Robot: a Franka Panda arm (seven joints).
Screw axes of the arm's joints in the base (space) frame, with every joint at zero. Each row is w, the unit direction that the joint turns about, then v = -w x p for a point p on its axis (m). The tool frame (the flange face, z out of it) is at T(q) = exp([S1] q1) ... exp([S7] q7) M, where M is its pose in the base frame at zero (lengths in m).
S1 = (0, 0, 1, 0, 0, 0)
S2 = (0, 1, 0, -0.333, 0, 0)
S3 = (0, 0, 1, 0, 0, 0)
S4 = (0, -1, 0, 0.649, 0, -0.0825)
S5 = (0, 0, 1, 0, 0, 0)
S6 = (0, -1, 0, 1.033, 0, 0)
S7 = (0, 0, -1, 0, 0.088, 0)
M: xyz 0.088 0 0.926 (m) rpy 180 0 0 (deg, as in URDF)
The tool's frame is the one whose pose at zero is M.
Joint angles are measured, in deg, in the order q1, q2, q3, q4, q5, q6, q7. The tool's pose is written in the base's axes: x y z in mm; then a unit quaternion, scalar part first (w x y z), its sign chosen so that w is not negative. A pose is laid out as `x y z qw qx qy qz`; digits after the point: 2 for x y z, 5 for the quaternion.
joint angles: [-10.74, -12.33, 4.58, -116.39, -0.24, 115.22, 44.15]
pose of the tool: 510.18 -52.40 557.75 0.02156 -0.90111 0.42249 -0.09504
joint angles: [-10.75, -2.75, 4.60, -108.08, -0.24, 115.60, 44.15]
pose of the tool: 561.89 -60.04 540.95 0.02544 -0.90193 0.42251 -0.08582
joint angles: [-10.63, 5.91, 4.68, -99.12, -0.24, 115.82, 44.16]
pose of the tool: 609.74 -65.73 530.49 0.03291 -0.90192 0.42150 -0.08829
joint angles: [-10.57, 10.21, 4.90, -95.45, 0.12, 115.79, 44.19]
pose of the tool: 631.10 -66.18 515.69 0.03721 -0.90250 0.42139 -0.08085
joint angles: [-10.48, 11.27, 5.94, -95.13, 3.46, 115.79, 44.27]
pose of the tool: 636.36 -51.82 507.09 0.06384 -0.90159 0.42299 -0.06439
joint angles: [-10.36, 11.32, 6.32, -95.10, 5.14, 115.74, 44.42]
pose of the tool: 637.03 -44.90 506.95 0.07746 -0.90005 0.42485 -0.05848
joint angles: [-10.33, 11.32, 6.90, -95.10, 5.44, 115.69, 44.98]
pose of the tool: 637.36 -38.26 507.04 0.08113 -0.89962 0.42538 -0.05614
